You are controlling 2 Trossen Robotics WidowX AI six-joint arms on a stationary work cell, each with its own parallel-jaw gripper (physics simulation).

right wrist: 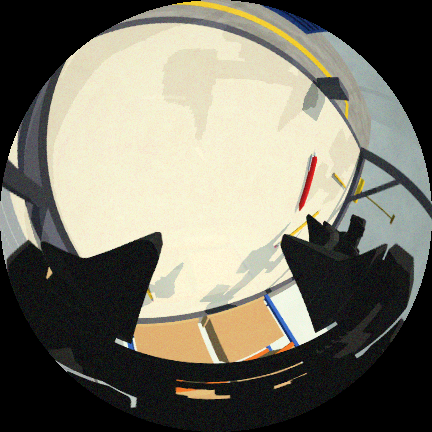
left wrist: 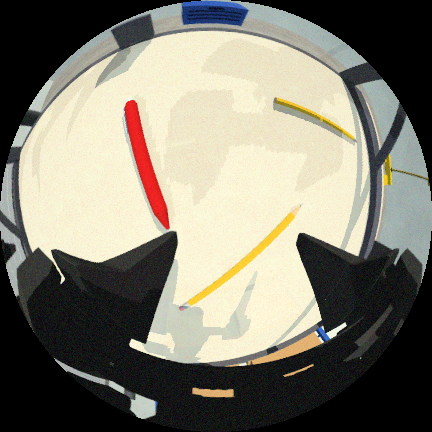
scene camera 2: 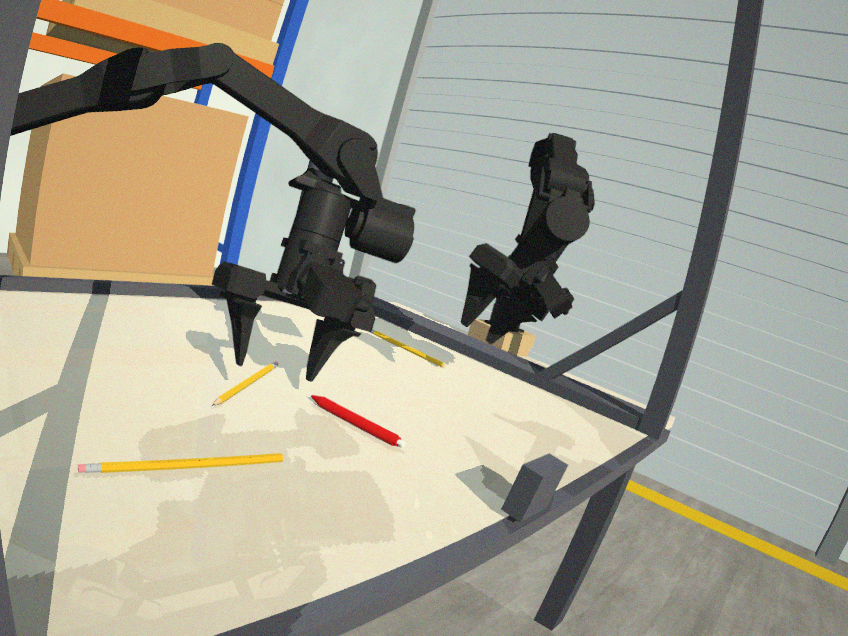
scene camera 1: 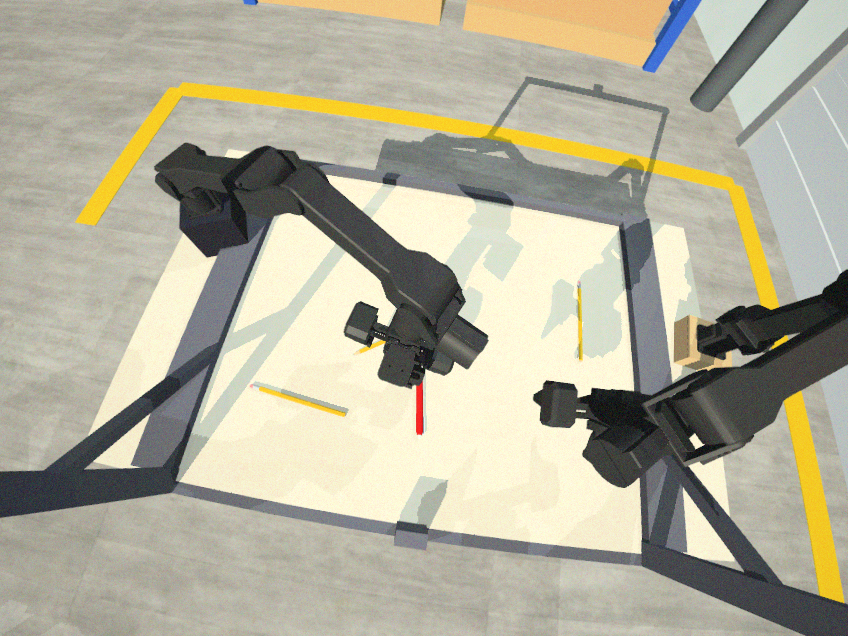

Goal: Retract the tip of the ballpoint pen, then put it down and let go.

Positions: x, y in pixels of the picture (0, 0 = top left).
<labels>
my right gripper: open, holds nothing
a short yellow pencil [left wrist: 256, 250]: on the table
</labels>
